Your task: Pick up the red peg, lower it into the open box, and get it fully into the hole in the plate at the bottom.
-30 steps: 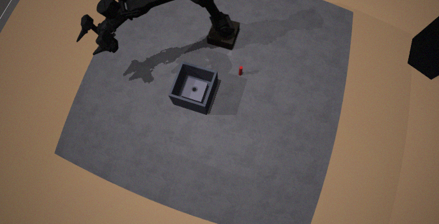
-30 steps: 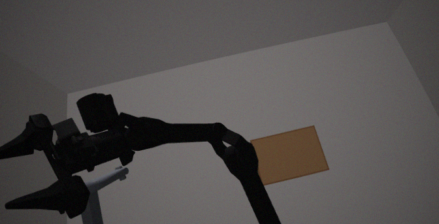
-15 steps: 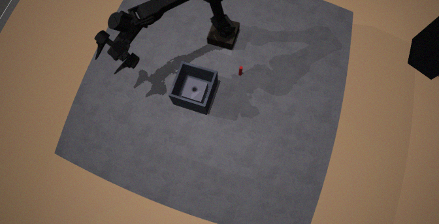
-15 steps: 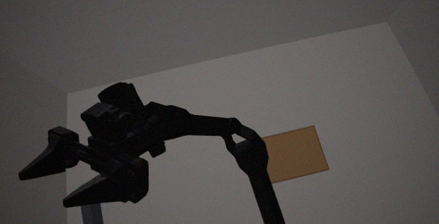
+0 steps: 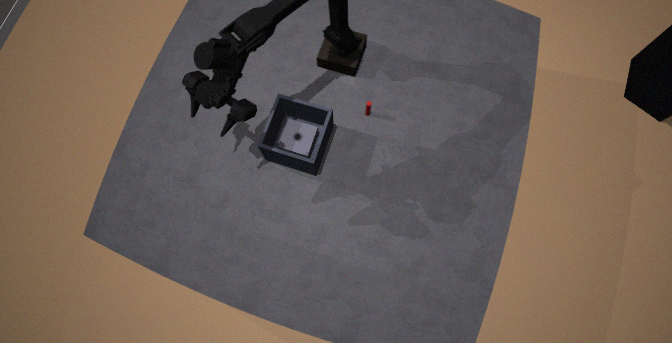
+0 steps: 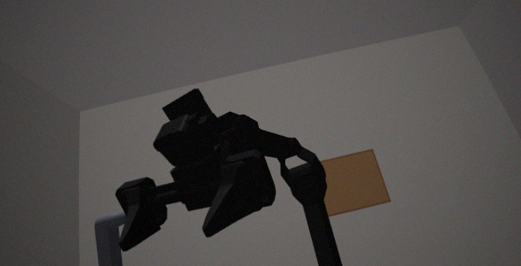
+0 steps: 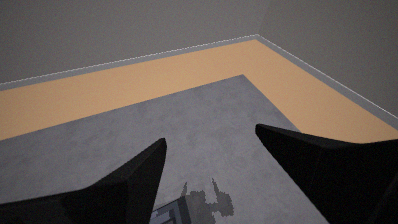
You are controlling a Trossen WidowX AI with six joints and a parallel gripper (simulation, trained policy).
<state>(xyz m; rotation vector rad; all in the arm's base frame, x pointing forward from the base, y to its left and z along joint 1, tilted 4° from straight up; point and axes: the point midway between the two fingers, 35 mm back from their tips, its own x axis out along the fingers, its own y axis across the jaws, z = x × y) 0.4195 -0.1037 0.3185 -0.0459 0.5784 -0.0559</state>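
The red peg is 330 mm behind my gripper tip, 290 mm below it and 260 mm to the left of it. Round my gripper tip: plate 290 mm below, 150 mm behind, 130 mm to the left.
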